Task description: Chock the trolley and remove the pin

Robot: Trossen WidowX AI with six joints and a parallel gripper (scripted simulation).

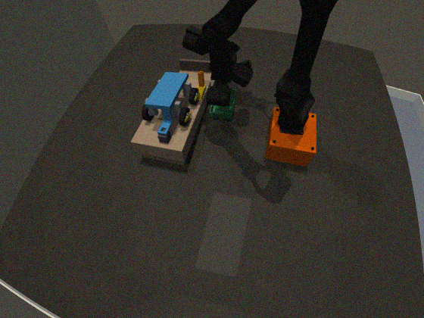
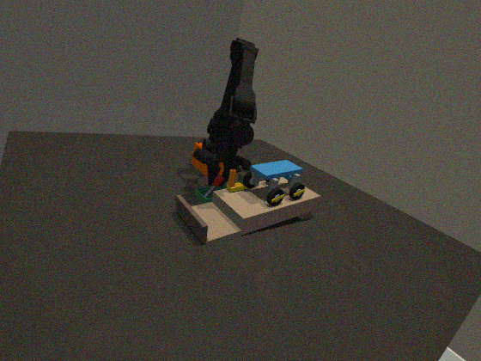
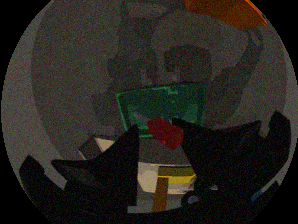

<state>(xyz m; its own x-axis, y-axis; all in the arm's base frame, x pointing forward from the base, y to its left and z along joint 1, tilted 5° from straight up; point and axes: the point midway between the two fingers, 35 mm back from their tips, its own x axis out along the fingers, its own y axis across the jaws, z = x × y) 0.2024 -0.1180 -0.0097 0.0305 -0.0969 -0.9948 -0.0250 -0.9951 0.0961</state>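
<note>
Now: the red-headed stop pin 10 mm to the right of my gripper tip. From my gripper tip the other things lie so: trolley: 130 mm ahead, 110 mm to the left, 70 mm above; yellow chock: 70 mm ahead, 40 mm above, 20 mm to the left; raised lip: 150 mm to the right, 120 mm ahead, 10 mm below.
</note>
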